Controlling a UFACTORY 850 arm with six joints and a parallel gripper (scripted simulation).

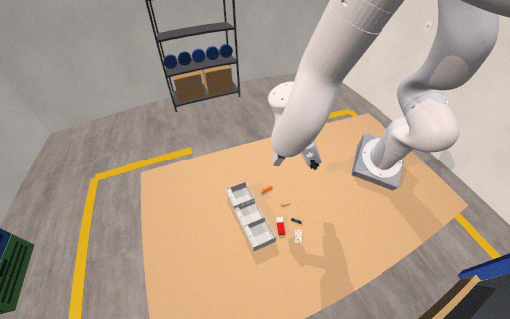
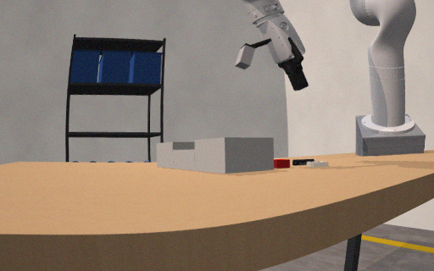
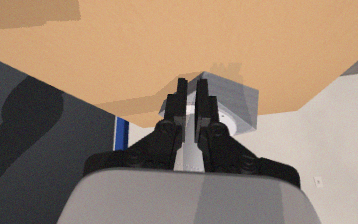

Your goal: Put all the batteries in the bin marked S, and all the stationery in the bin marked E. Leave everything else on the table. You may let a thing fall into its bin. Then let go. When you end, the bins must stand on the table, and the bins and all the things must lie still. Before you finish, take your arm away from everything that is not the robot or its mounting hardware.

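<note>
The bin is 24 cm ahead of my hand, 16 cm below it and 3 cm to the left of it. From my hand the other things lie so: brass bolt: 18 cm below, 10 cm ahead, 2 cm to the left; black battery: 18 cm below, 11 cm to the left, 9 cm ahead; orange battery: 18 cm below, 14 cm ahead, 6 cm to the right.
</note>
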